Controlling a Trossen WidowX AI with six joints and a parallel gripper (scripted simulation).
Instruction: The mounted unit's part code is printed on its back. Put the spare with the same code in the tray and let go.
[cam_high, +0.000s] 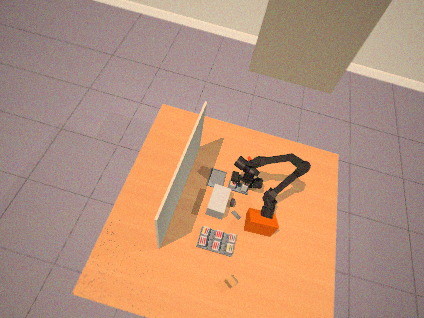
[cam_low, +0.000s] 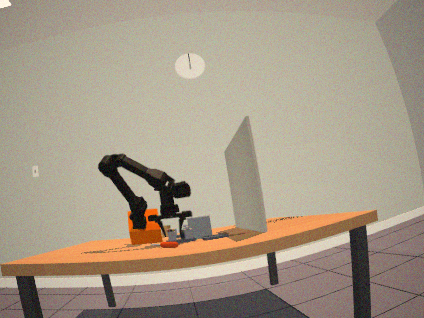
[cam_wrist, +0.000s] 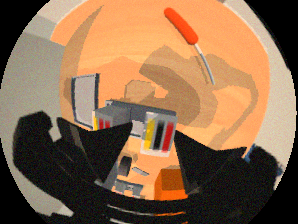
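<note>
The grey tray lies 170 mm ahead of my gripper tip and 30 mm below it. The rest, counted from my gripper tip: upright panel: 350 mm ahead, 170 mm to the left, 190 mm above; then mounted unit: 120 mm ahead, 170 mm to the left, 20 mm above.
</note>
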